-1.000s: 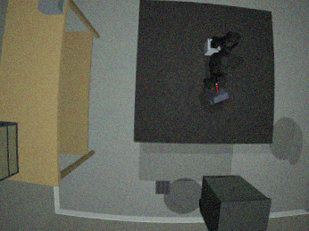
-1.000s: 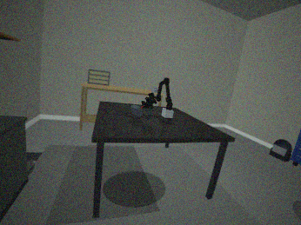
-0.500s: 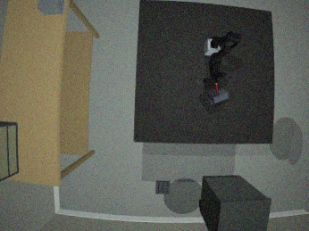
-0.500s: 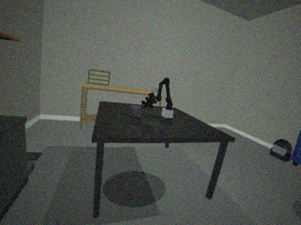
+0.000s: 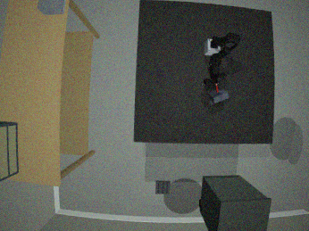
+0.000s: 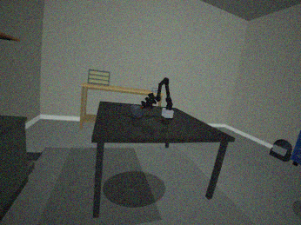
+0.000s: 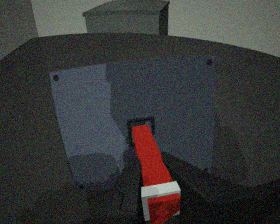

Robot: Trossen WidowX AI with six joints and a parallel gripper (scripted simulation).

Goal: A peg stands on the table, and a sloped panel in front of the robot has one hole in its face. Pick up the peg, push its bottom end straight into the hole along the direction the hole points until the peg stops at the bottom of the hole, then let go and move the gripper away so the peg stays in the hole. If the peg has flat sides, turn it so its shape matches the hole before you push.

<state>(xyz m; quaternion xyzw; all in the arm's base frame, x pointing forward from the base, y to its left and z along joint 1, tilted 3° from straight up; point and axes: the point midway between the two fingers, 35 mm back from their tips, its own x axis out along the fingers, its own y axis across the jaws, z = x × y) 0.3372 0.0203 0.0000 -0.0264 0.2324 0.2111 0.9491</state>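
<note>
Now: gripper tip 60 mm short of the sloped panel, 30 mm to the right of it and 30 mm above it. The rest, counted from my gripper tip: red peg: 10 mm behind, 10 mm to the right, 10 mm above.
</note>
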